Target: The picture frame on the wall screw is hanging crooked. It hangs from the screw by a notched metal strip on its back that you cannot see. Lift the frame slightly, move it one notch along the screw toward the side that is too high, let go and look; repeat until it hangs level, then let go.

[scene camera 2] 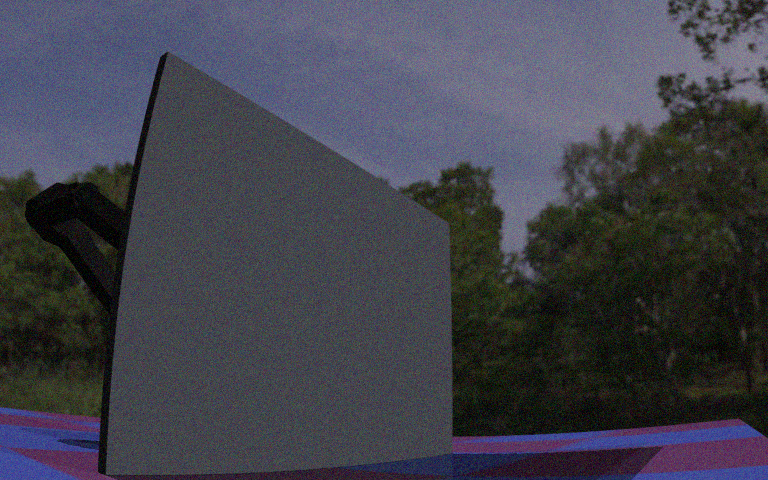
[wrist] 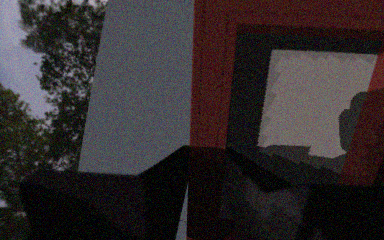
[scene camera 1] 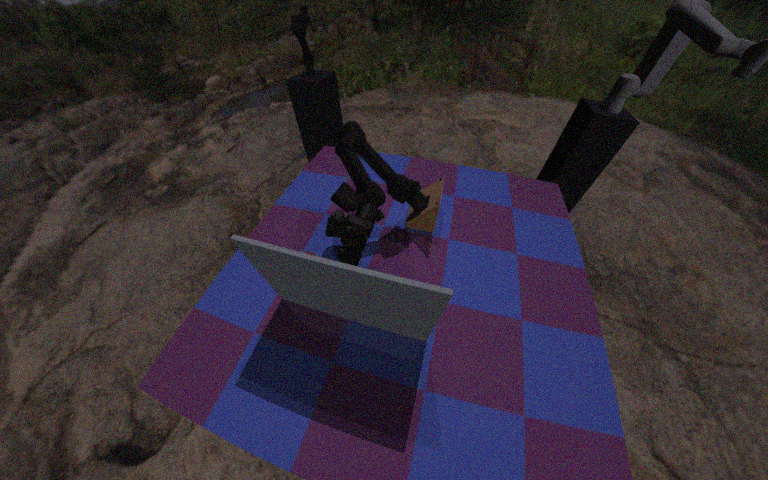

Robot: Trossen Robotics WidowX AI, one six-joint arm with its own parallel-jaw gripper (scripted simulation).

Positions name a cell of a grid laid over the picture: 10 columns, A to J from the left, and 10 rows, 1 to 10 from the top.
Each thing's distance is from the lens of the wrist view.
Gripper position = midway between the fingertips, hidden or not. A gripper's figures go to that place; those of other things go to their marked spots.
gripper (wrist: F7): 12 cm
picture frame (wrist: H4): 13 cm
